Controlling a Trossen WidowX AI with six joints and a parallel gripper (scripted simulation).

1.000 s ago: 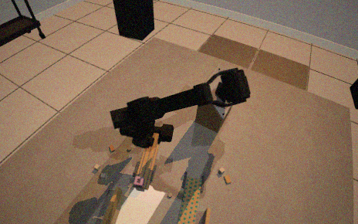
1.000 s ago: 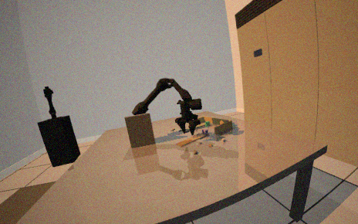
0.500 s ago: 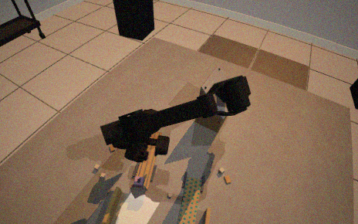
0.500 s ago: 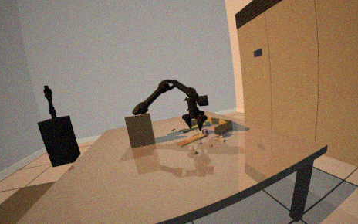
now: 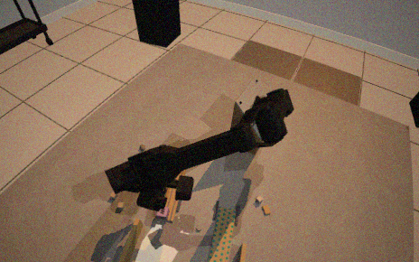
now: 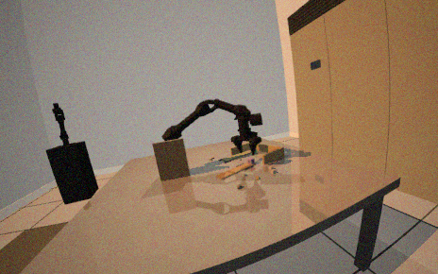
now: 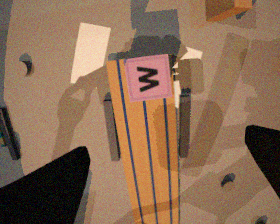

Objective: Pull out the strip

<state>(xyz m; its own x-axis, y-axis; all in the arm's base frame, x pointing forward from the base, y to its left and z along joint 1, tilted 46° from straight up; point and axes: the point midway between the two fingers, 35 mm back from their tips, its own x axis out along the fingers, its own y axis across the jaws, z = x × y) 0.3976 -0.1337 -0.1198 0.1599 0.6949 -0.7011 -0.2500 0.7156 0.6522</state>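
Now: the labelled cube 50 mm below my gripper tip, 30 mm ahead of it and 10 mm to the left of it.
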